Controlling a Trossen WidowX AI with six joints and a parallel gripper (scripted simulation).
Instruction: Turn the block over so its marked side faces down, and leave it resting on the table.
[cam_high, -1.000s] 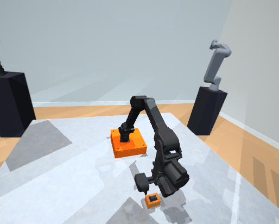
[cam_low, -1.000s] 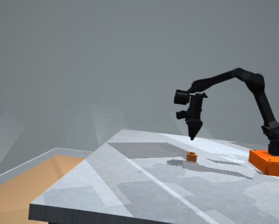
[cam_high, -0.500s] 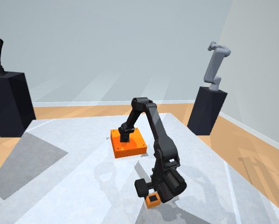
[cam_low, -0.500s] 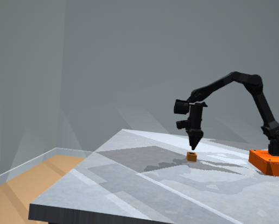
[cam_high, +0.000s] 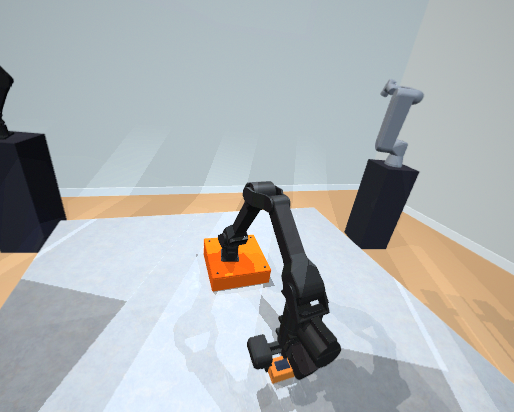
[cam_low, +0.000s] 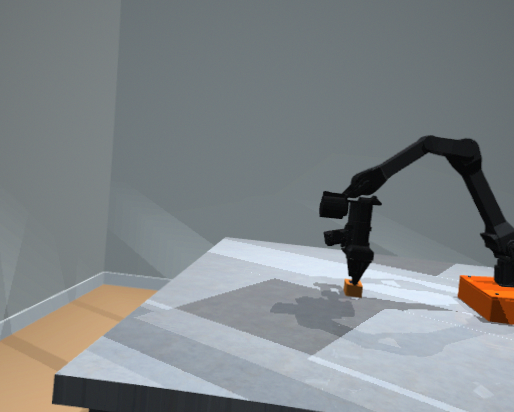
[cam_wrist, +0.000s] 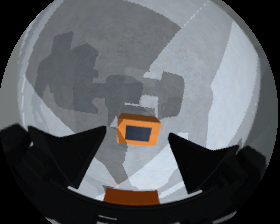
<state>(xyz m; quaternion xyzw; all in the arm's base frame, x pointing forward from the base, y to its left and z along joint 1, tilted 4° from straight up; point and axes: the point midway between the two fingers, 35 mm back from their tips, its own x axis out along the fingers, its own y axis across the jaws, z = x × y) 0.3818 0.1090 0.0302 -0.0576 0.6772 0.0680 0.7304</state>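
My gripper tip is now 1 cm above the orange block.
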